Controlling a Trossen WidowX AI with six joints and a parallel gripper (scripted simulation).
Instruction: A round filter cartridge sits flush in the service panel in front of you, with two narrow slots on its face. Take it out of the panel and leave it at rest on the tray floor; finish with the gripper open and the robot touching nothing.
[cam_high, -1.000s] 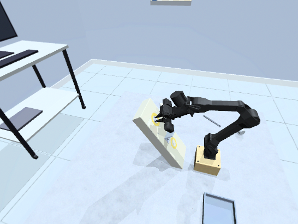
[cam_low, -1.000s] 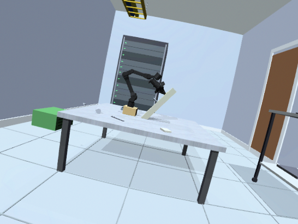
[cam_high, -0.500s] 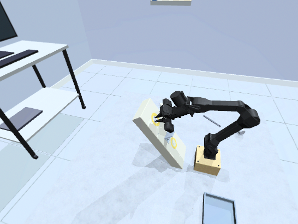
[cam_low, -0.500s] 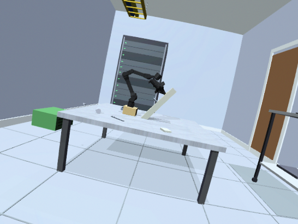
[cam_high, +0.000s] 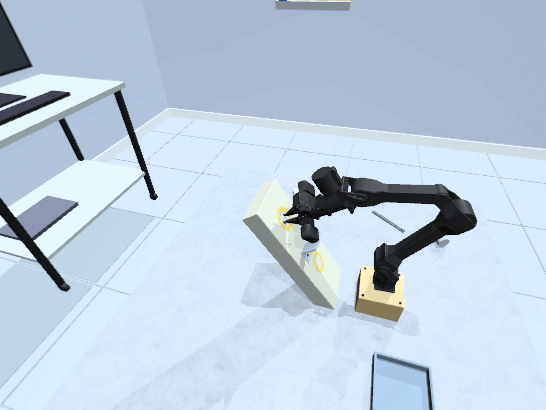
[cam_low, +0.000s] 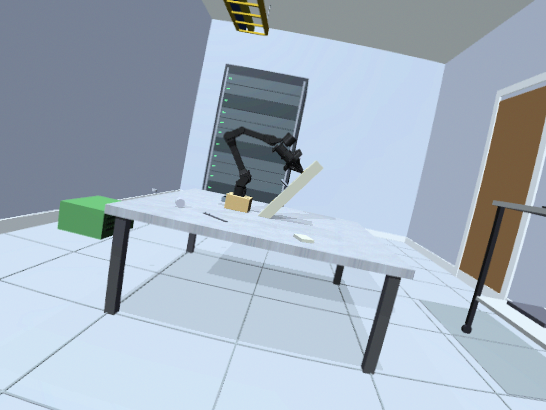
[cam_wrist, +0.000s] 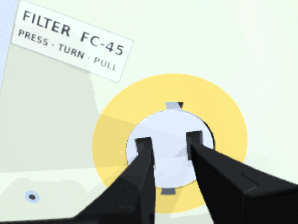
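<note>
The round filter cartridge lies 1 cm below my gripper tip and 1 cm ahead of it. The rest, counted from my gripper tip: tray: 39 cm behind, 30 cm to the left, 28 cm below; then white flat block: 50 cm to the right, 28 cm below, 4 cm ahead; then grey bracket: 10 cm below, 8 cm behind.
</note>
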